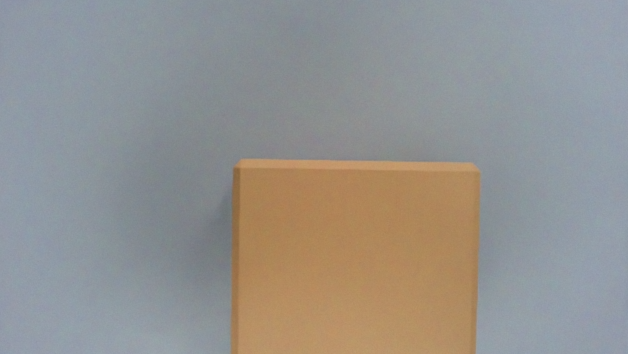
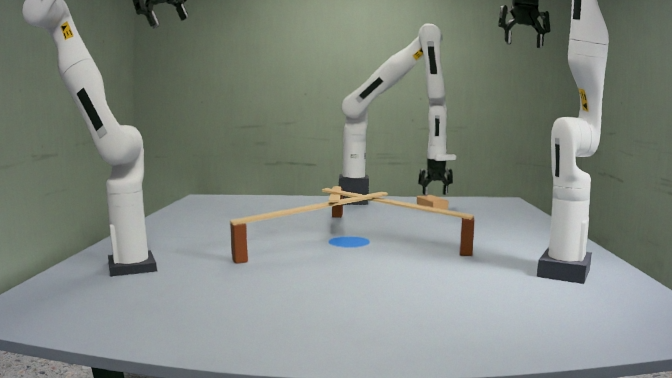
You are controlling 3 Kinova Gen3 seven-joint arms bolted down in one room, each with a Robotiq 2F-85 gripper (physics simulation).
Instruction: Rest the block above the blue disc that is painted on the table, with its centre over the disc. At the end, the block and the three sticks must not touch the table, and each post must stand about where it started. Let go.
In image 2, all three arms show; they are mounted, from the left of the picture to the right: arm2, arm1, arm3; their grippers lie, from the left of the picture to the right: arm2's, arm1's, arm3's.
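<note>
The tan block lies on the table at the back right. The arm1 gripper is open above it. Three sticks cross over each other above the blue disc: the left stick rests on the left post, the right stick on the right post, and the rear stick, seen end-on, at the rear post. The arm2 gripper is open high at the upper left. The arm3 gripper is open high at the upper right.
The arm2 base stands at the left of the table, the arm1 base at the back behind the rear post, and the arm3 base at the right. Green walls surround the table.
</note>
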